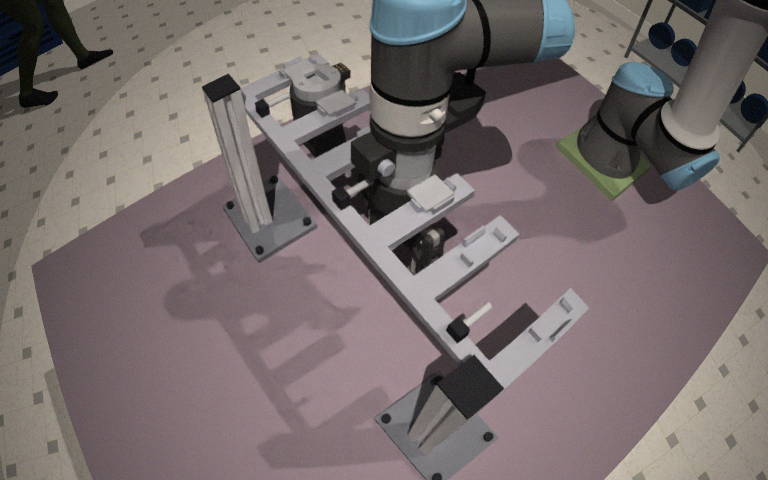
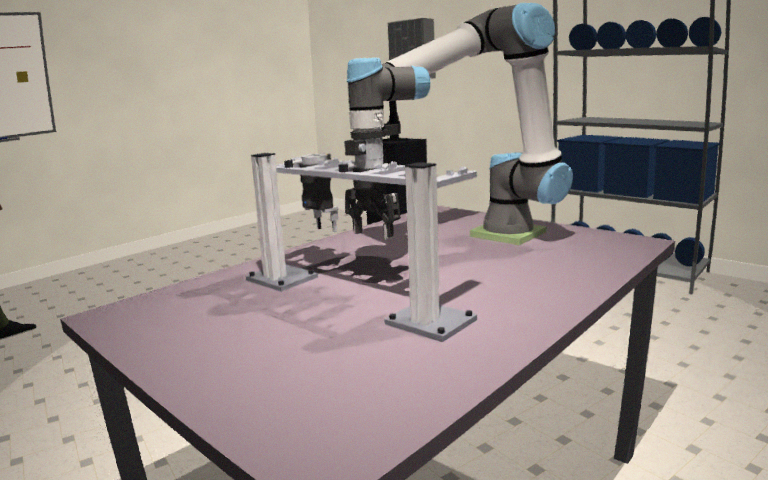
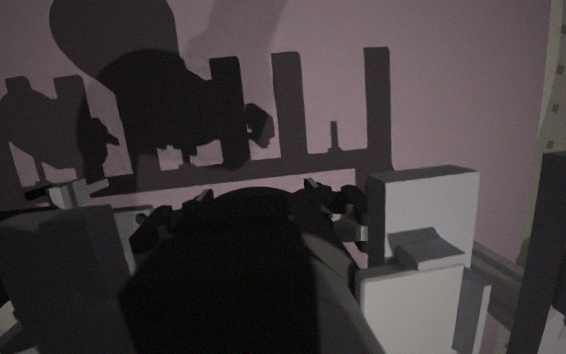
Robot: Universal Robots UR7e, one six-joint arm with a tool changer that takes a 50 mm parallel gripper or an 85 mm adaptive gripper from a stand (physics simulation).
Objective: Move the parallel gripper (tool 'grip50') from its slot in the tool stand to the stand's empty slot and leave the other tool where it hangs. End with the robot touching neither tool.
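Observation:
In image 1 there's a parallel gripper point(image 1: 313, 84) and an adaptive gripper point(image 1: 388, 193). Image 2 gives me the parallel gripper point(image 2: 316, 195) again, along with the adaptive gripper point(image 2: 371, 196). And in image 3 I can see a tool stand point(image 3: 423, 218).

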